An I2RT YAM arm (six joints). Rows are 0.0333 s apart.
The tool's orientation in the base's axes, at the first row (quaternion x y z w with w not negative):
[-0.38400 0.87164 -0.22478 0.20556]
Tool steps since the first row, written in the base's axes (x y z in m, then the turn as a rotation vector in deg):
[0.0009 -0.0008 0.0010 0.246 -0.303 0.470]
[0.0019 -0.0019 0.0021 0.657 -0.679 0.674]
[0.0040 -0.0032 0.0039 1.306 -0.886 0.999]
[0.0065 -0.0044 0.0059 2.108 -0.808 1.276]
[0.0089 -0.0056 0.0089 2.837 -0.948 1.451]
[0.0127 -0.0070 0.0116 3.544 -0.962 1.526]
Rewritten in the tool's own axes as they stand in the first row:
[-0.0001 -0.0016 -0.0001 -0.009 -0.583 -0.181]
[-0.0001 -0.0034 -0.0003 -0.016 -1.160 -0.041]
[-0.0008 -0.0064 -0.0003 -0.321 -1.838 0.087]
[-0.0018 -0.0097 -0.0003 -0.930 -2.406 0.269]
[-0.0029 -0.0134 -0.0012 -1.308 -3.007 0.546]
[-0.0047 -0.0179 -0.0011 -1.750 -3.465 0.864]

